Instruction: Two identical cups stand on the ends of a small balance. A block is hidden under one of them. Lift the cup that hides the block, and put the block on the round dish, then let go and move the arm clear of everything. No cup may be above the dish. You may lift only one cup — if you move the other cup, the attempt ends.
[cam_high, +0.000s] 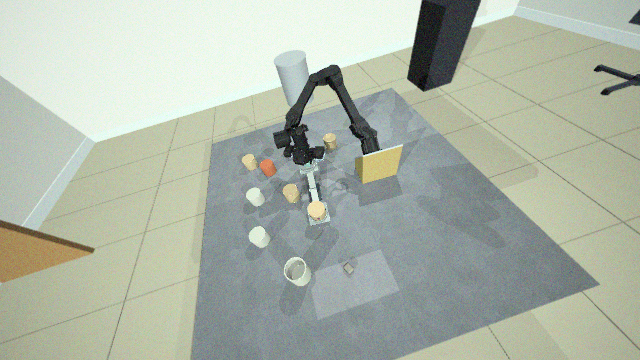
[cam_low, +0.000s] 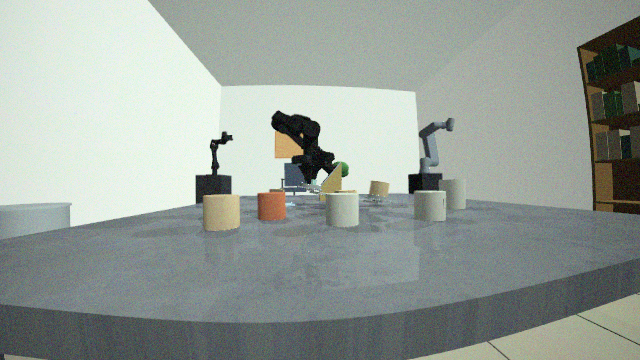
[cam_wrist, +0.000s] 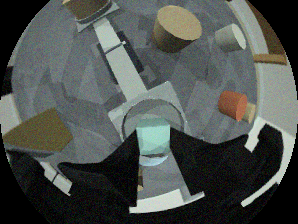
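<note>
Now: the pale blue round dish 6 cm behind my gripper tip, 11 cm to the right of it and 8 cm below it. From my gripper tip the other things lie so: orange cup 22 cm ahead, 12 cm to the right, 5 cm below; teal block 1 cm above; grey piece 1 cm behind, 50 cm to the left, 7 cm below.
</note>
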